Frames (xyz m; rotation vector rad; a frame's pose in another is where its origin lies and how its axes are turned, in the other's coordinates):
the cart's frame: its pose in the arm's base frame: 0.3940 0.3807 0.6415 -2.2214 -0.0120 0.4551
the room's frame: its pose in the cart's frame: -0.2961 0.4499 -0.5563 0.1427 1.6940 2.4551
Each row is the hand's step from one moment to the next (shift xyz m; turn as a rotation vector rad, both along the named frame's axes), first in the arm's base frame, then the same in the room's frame.
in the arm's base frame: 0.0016 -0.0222 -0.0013 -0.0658 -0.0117 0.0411
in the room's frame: 0.0045 -0.0204 0.0077 0.0728 0.0002 -0.0293
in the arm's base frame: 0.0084 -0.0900 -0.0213 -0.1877 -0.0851 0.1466
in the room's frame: 0.0137 -0.0794 0.0461 0.2276 -0.0539 -0.0962
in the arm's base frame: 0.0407 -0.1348 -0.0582 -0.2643 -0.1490 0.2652
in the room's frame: -0.0108 -0.1214 0.0914 0.3395 -0.1174 -0.1827
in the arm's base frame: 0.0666 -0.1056 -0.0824 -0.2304 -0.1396 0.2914
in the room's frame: -0.0478 -0.0971 0.1033 0.3097 -0.1264 -0.2136
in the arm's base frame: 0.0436 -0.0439 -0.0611 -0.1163 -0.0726 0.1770
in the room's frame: -0.0398 -0.0387 0.0669 0.1624 -0.0733 -0.1356
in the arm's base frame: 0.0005 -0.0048 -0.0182 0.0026 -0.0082 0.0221
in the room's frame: -0.0024 0.0001 0.0187 0.0039 -0.0139 -0.0188
